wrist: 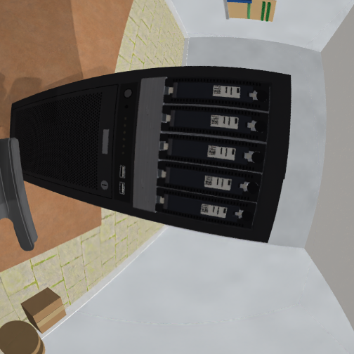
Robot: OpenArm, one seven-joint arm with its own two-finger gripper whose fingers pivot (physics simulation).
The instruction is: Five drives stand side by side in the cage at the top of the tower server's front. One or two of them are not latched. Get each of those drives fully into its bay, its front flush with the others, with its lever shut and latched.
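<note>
The tower server [278, 160] appears sideways in the wrist view, its top to the right. Five dark drives [192, 92] [190, 120] [187, 150] [185, 180] [182, 207] with white labels lie in rows in its cage. Each has a pale catch at its left end and a pale star-shaped part at its right end. Their levers look folded along the fronts, but small differences in depth or latching cannot be told from here. My gripper [177, 245] is wide open, back from the server, with nothing between its fingers. One finger shows at the left edge; the other is out of view.
A grey strip [149, 145] borders the cage, beside a panel with a button and ports [122, 172]. The mesh lower front [65, 142] is at the left. Brown boxes [44, 309] stand at the lower left, and a board with green marks [255, 10] is at the top.
</note>
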